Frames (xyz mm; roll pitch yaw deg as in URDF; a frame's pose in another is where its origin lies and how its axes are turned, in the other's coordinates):
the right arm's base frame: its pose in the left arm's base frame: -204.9 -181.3 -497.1 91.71 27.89 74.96
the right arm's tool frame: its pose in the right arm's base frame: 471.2 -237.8 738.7 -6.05 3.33 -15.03
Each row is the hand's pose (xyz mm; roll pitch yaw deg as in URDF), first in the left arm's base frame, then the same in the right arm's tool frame.
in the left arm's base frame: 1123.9 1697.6 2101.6 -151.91 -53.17 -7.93
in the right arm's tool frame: -707.2 3491.8 286.4 29.80 -37.48 131.68
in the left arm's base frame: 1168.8 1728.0 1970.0 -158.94 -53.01 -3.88
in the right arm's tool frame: -590.3 3420.0 324.2 27.88 -37.46 128.61
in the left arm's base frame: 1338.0 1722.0 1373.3 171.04 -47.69 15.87
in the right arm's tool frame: -168.6 2994.6 485.2 23.77 -38.16 111.36
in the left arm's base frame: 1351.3 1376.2 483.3 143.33 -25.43 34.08
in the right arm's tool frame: 186.4 2110.0 543.8 29.61 -41.41 76.92
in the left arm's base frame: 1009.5 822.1 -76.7 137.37 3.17 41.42
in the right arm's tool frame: 121.8 1292.4 289.5 50.82 -39.17 38.07
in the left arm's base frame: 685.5 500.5 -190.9 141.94 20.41 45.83
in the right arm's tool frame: -74.5 960.0 20.3 66.32 -32.13 17.93
